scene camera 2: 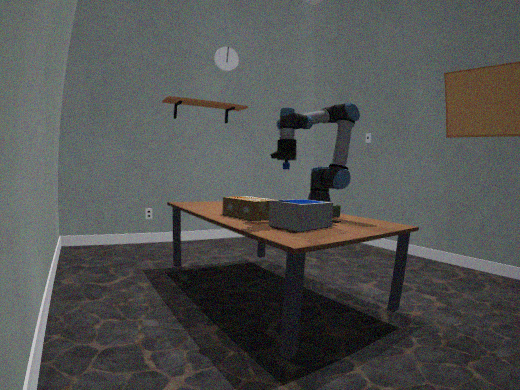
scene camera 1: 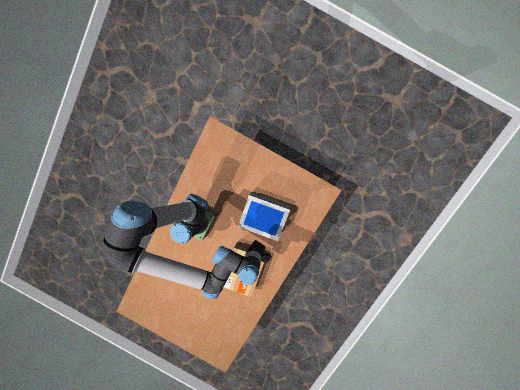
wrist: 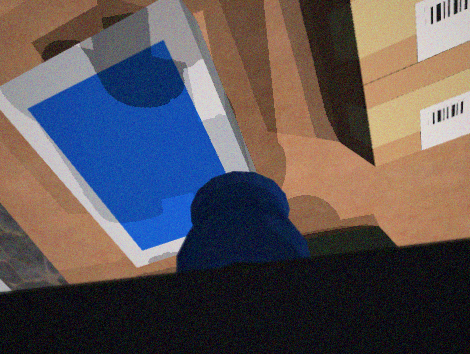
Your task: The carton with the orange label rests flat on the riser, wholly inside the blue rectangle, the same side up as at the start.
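Places are measured from the arm's base along level axes (x ahead, y left, z up), in millimetres.
Pixels of known places: hand, its tool point: (scene camera 2: 286, 169) (wrist: 240, 216).
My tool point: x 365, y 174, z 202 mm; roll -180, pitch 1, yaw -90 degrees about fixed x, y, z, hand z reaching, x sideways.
Behind a point stands the place of what it marks.
The carton with the orange label (scene camera 1: 242, 288) @(x 471, y -181, z 30 mm) stands on the table, partly hidden by my arm. In the wrist view two tan cartons (wrist: 395, 100) @(x 361, y 3, z 29 mm) with barcode labels lie side by side; no orange label shows there, so I cannot tell which is which. The pale grey riser (scene camera 1: 259, 231) @(x 351, y 194, z 49 mm) (scene camera 2: 300, 216) @(x 422, y 397, z -3 mm) (wrist: 79, 181) @(x 323, y 357, z 49 mm) stands apart from them, with a blue rectangle (scene camera 1: 262, 216) @(x 315, y 279, z 49 mm) (scene camera 2: 306, 202) @(x 335, y 319, z 49 mm) (wrist: 130, 150) @(x 351, y 287, z 50 mm) on top and no carton on it. My gripper (scene camera 2: 286, 165) (wrist: 240, 192), a blue suction cup, is open and empty, high above the table. In scene camera 1 my wrist hides the cup.
A green block (scene camera 1: 206, 228) @(x 77, y 4, z 1 mm) (scene camera 2: 336, 211) @(x -71, y 91, z -36 mm) (wrist: 350, 240) @(x 89, y -15, z -47 mm) is by the foot of my arm. The wooden table (scene camera 1: 190, 330) @(x 368, y -741, z -71 mm) (scene camera 2: 380, 231) @(x 51, y 562, z -71 mm) bears all of these. The riser stands near one long table edge. A wall shelf (scene camera 2: 205, 104) is on the far wall.
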